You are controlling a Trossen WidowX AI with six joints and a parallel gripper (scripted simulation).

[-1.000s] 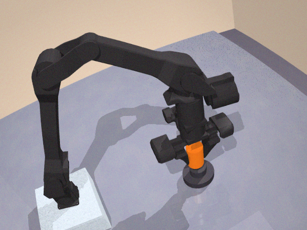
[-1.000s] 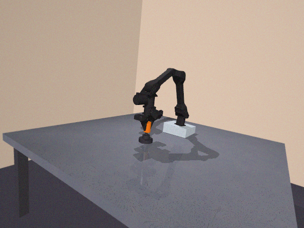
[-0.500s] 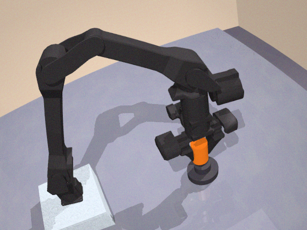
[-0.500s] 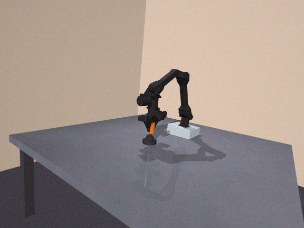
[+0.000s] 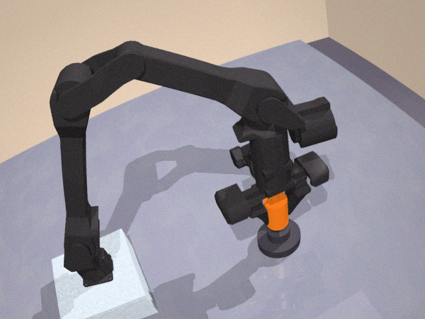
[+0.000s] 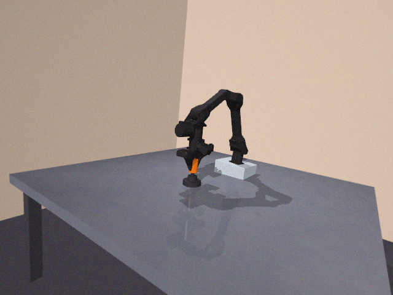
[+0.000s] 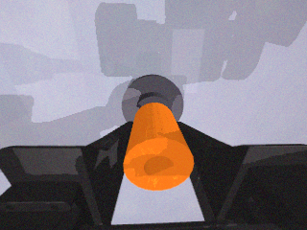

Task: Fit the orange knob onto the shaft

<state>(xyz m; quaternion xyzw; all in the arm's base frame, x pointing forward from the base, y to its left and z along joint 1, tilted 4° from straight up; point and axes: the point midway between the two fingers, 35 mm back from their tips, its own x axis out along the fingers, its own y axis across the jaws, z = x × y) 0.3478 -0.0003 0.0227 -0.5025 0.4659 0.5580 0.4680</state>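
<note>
My gripper tip is now 20 mm below the orange knob. Also, from my gripper tip: round dark pedestal 40 mm below.
</note>
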